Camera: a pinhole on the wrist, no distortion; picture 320 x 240 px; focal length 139.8 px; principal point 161.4 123.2 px. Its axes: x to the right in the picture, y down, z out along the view. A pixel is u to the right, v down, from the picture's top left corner.
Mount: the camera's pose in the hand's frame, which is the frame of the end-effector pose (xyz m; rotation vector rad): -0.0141 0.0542 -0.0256 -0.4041 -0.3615 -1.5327
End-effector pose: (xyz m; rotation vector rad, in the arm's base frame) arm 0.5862 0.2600 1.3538 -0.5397 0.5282 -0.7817
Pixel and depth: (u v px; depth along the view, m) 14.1 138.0 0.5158
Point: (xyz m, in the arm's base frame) 1.1163 0.7261 0.9847
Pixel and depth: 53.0 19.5 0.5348
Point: 0.8510 1.0315 1.2234
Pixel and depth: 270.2 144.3 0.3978
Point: 0.8963 0.3140 1.7082
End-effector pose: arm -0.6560 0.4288 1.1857 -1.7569 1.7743 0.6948
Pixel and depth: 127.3 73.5 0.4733
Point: -1.0272 0.7959 1.0530
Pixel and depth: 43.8 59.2 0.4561
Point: -1.2589 0.7338 1.1808
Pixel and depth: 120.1 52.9 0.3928
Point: -0.9915 0.7689 1.1260
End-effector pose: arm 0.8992 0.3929 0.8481 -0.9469 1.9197 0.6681
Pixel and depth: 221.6 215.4 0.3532
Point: 0.9169 0.6216 0.4868
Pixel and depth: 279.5 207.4 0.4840
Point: 1.1403 0.6794 0.3046
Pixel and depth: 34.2 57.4 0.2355
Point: 0.6887 0.6995 0.9430
